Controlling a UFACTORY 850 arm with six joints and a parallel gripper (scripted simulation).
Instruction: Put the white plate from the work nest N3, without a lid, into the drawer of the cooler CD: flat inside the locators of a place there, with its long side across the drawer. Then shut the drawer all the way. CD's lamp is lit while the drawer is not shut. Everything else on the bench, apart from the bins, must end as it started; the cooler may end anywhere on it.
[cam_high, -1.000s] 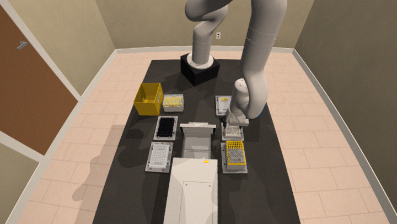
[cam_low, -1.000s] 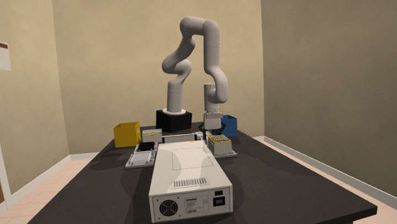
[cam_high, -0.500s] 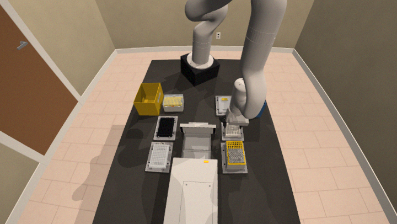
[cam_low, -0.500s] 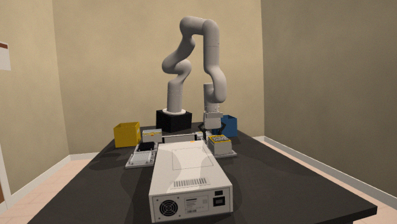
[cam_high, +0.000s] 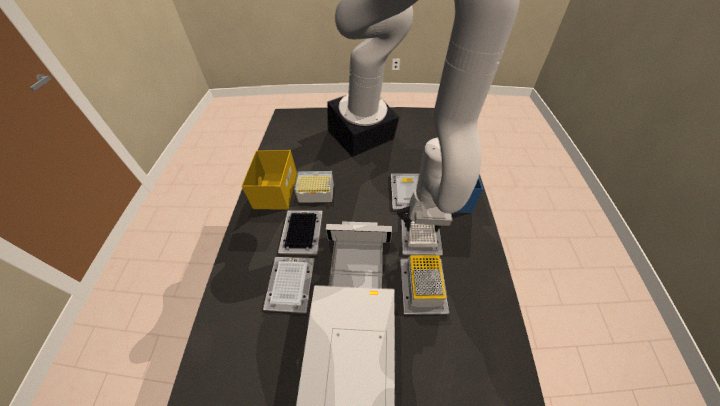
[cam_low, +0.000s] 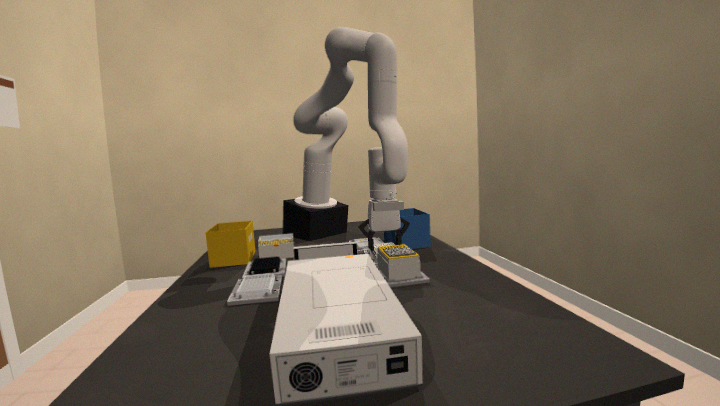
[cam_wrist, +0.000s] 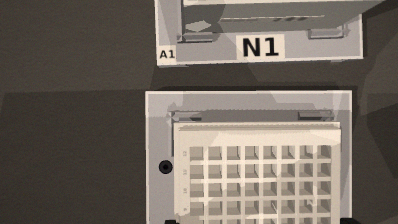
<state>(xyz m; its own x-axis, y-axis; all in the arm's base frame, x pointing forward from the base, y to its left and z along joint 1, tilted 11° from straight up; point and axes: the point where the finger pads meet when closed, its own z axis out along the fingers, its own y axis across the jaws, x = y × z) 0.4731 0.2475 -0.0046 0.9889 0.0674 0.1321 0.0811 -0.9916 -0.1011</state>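
Now: hand 40 mm above the nest. Round my hand: yellow tip box: 170 mm ahead, 10 mm above; then blue bin: 190 mm behind, 100 mm to the left, 10 mm below; then white well plate: 10 mm below.
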